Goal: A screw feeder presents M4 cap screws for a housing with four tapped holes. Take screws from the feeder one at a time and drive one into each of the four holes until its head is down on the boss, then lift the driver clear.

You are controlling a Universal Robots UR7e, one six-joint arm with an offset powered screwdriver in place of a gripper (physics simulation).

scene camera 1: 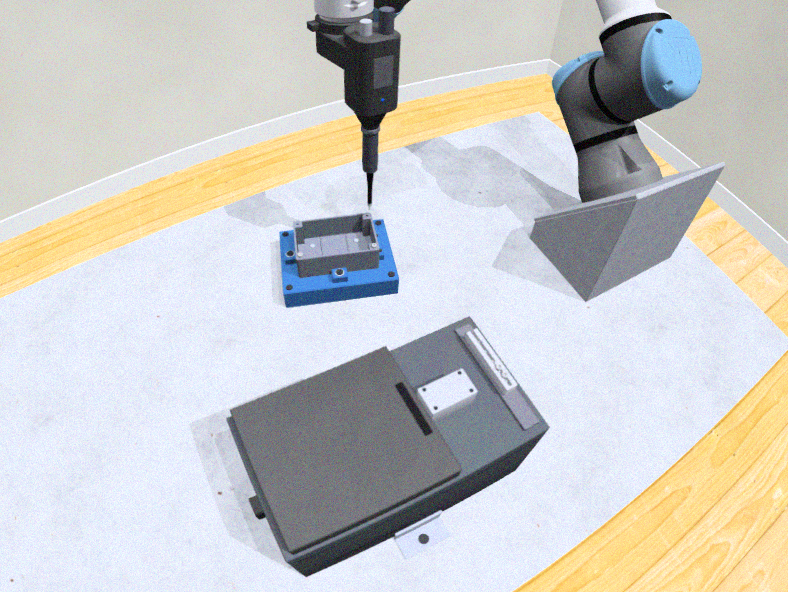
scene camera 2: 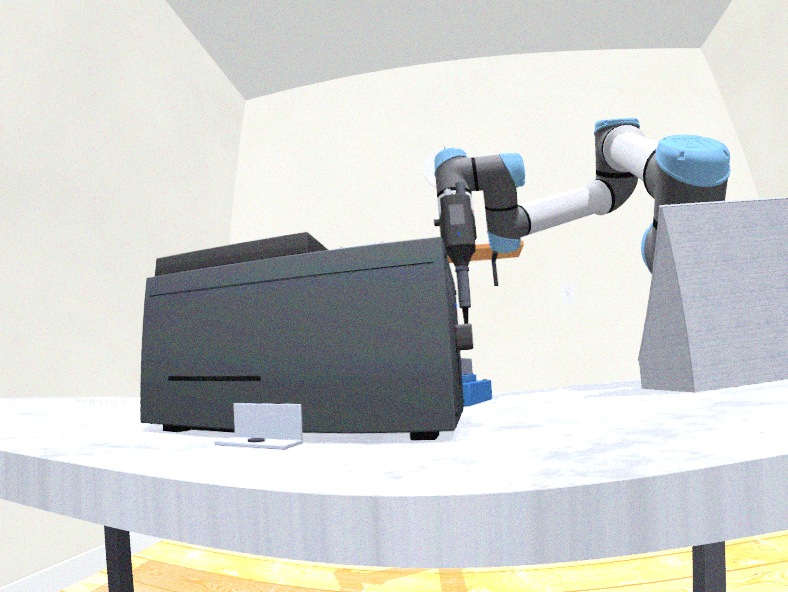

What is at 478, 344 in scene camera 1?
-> A pale screw rail.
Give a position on a dark screw feeder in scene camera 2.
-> At 374, 351
